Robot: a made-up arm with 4 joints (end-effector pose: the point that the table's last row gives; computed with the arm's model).
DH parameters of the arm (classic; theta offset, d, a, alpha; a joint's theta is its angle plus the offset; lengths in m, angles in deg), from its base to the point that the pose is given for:
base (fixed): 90 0.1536 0 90
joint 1: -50.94 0 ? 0
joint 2: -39.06 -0.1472 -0.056 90
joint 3: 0 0.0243 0.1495 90
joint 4: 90 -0.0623 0.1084 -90
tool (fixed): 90 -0.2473 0 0
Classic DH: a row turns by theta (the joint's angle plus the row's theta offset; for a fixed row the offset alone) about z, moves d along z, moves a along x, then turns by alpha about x.
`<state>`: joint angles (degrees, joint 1 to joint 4).
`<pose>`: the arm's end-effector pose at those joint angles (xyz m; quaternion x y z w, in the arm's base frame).
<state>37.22 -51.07 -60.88 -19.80</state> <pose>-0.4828 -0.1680 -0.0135 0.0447 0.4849 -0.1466 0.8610</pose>
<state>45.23 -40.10 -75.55 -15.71</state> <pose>-0.5354 -0.1320 0.0482 0.1430 0.6100 -0.0565 0.7774</pose>
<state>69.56 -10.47 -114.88 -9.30</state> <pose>-0.5463 -0.2712 0.1381 0.3025 0.7645 0.3548 0.4451</pose>
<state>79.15 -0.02 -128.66 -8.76</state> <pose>-0.5066 -0.3477 0.0731 0.3006 0.7366 0.5193 0.3119</pose>
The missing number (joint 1, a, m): -0.0806
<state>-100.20 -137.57 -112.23 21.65</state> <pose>-0.4849 0.0787 -0.0580 0.4289 0.2574 0.7893 0.3562</pose>
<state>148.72 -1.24 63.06 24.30</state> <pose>0.1755 0.2210 -0.0150 0.7497 -0.0375 -0.5216 0.4055</pose>
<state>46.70 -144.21 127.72 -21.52</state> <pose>0.1464 0.2828 0.1464 -0.2712 -0.4554 0.7736 0.3472</pose>
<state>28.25 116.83 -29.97 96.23</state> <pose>-0.1007 0.1306 0.0270 0.3994 -0.1318 0.2224 0.8795</pose>
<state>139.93 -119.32 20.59 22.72</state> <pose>0.0292 -0.1239 -0.2256 -0.0181 -0.1661 -0.0660 0.9837</pose>
